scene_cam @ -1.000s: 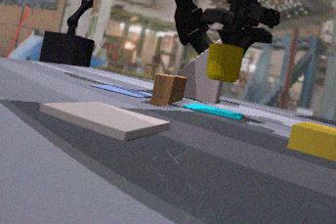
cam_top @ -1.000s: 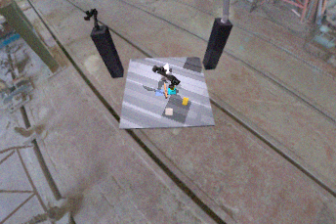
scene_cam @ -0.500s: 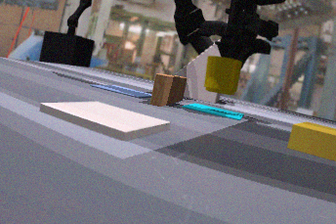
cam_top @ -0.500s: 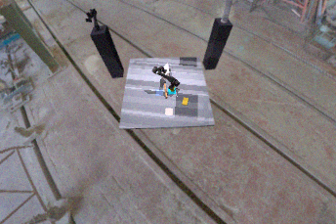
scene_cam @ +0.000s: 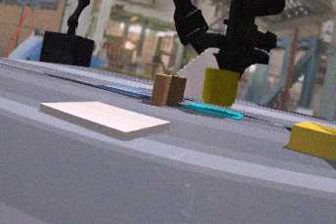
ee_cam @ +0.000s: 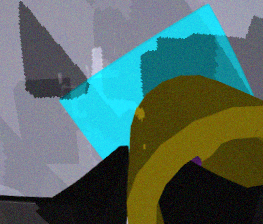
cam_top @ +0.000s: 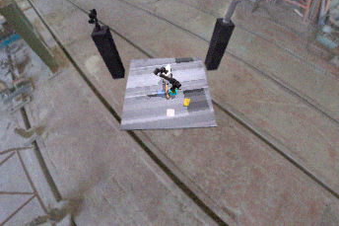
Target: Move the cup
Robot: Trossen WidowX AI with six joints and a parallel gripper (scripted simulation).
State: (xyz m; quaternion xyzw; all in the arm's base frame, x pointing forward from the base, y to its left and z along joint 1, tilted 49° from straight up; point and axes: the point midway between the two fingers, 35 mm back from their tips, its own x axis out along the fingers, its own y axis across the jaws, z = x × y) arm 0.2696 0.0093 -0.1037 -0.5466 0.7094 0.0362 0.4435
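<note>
My gripper tip is now 20 mm short of the cyan pad, 20 mm to the left of it and 60 mm above it. The rest, counted from my gripper tip: purple marble: 20 mm ahead, 30 mm to the right, 20 mm below; yellow cup: 20 mm ahead, 20 mm to the right; brown block: 20 mm ahead, 120 mm to the right, 30 mm below.
</note>
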